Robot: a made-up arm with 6 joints.
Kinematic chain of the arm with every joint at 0, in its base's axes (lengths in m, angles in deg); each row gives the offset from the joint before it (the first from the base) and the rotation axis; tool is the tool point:
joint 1: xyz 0 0 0.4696 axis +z
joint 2: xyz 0.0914 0 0 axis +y
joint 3: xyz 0 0 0.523 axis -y
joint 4: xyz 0 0 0.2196 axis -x
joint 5: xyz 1.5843 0 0 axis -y
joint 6: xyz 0.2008 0 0 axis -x
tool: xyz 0 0 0
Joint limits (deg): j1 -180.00..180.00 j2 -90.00..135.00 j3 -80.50..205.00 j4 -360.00..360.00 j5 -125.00..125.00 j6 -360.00..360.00
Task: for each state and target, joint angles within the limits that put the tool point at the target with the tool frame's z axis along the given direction. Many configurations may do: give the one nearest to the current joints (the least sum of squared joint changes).
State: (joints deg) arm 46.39 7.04 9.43 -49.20 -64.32 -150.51
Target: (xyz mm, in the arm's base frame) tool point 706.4 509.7 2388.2 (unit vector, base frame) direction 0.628 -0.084 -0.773
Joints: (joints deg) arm 28.47 -21.68 30.14 -50.10 -46.28 -113.76
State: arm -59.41 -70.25 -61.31 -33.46 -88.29 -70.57
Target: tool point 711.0 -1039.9 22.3 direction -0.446 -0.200 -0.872
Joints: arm -63.61 -21.41 -60.84 -63.91 -75.73 -56.18
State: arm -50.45 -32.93 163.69 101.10 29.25 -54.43
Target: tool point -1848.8 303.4 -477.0 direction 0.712 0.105 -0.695
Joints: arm -6.24 -81.20 125.91 70.52 32.08 -55.22
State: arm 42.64 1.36 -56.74 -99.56 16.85 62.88
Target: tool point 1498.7 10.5 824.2 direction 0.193 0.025 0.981
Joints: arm 5.16 -42.32 -50.30 -93.67 38.35 95.22
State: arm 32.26 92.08 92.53 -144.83 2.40 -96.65
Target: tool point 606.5 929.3 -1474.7 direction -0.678 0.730 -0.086
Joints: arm 57.61 118.68 41.76 -166.07 17.32 -118.29
